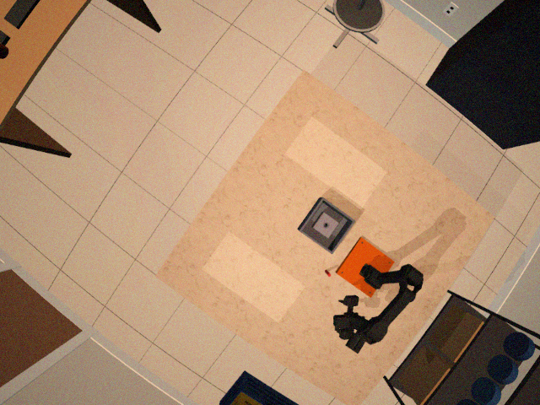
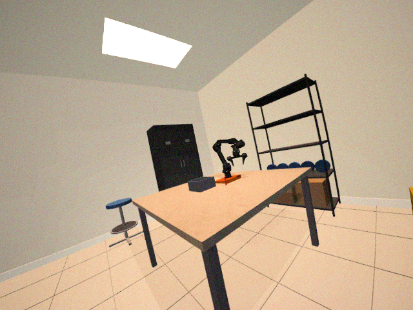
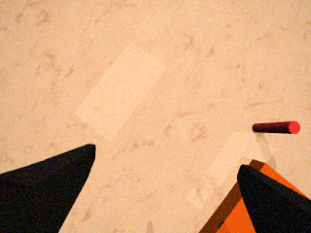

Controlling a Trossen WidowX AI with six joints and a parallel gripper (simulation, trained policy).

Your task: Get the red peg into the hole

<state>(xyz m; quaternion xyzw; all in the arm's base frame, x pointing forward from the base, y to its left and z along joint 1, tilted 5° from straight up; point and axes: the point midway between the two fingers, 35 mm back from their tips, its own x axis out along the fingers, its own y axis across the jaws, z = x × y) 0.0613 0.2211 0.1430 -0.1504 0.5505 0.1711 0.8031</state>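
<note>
The red peg lies 10 cm ahead of my gripper tip, 11 cm to the right of it and 12 cm below it. From my gripper tip the other things lie so: grey box: 24 cm ahead, 30 cm to the right, 13 cm below; then holed plate: 24 cm ahead, 30 cm to the right, 11 cm below.
</note>
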